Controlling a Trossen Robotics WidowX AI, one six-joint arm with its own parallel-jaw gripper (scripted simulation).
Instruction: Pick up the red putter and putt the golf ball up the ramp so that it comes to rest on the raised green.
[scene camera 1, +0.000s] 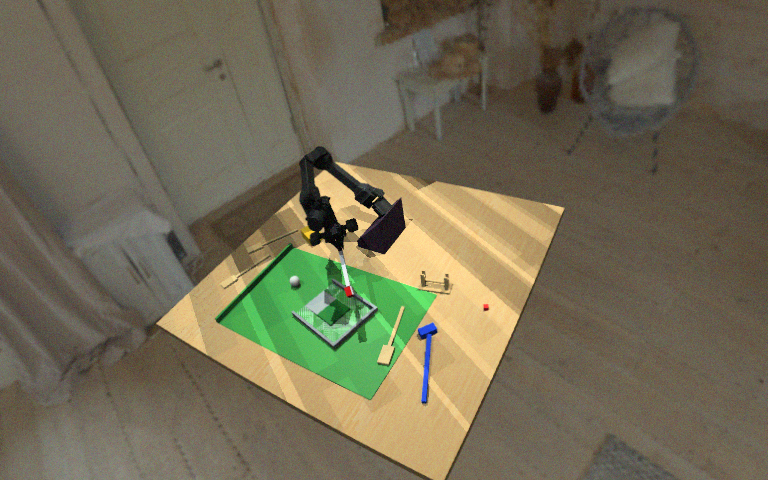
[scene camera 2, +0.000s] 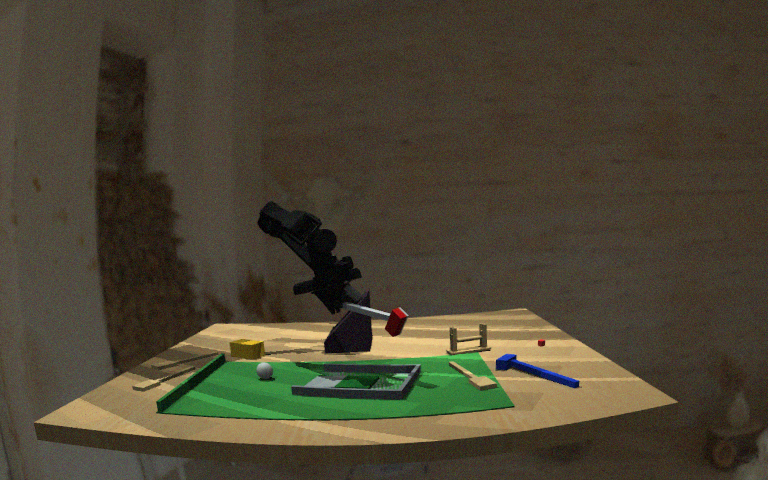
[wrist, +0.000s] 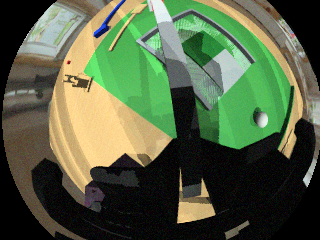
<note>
My gripper (scene camera 2: 336, 313) holds a red putter. Further things: a blue putter (scene camera 2: 507, 361) and a dark green rail (scene camera 2: 163, 403).
My gripper also shows in scene camera 1 (scene camera 1: 341, 249) and in the wrist view (wrist: 183, 141).
</note>
